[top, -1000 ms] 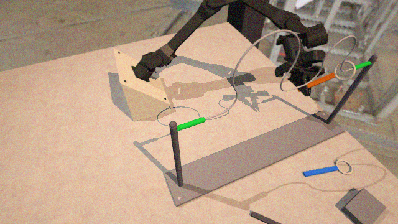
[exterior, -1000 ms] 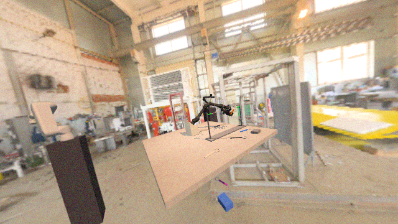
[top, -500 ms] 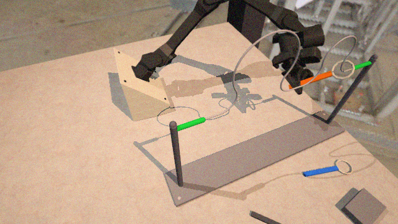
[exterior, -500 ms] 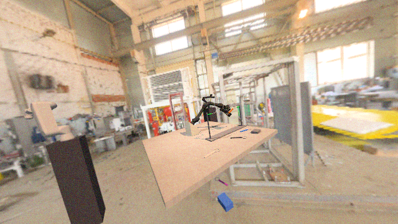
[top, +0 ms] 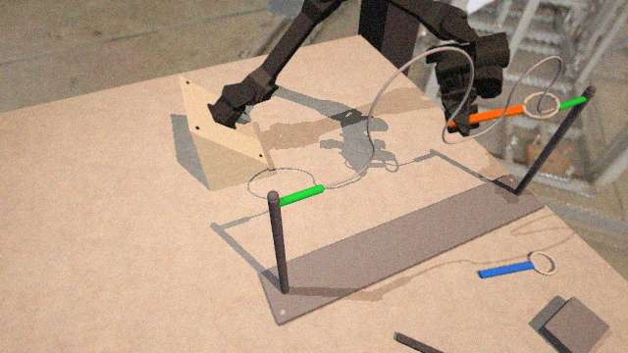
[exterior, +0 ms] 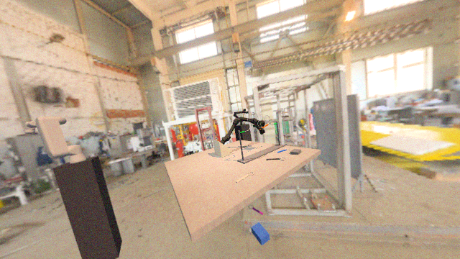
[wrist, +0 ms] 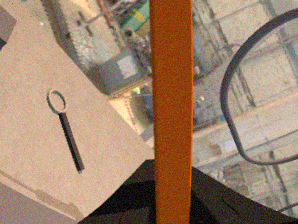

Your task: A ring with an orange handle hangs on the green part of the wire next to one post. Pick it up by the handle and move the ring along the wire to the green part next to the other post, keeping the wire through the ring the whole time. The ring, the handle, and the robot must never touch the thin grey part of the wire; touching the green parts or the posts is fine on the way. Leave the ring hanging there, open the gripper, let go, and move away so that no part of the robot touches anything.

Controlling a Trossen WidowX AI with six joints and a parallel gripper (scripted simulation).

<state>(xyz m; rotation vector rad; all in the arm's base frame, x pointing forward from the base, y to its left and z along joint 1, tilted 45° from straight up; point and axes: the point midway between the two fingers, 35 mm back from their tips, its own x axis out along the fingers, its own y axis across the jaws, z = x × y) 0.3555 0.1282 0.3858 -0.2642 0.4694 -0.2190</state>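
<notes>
My gripper tip is now 7 cm to the right of the orange-handled ring, 4 cm below it and 2 cm short of it. From my gripper tip the other things lie so: dark-handled ring: 26 cm below, 26 cm ahead, 16 cm to the right; then blue-handled ring: 26 cm below, 19 cm ahead, 10 cm to the left; then grey block: 32 cm ahead, 25 cm below, 8 cm to the left.
</notes>
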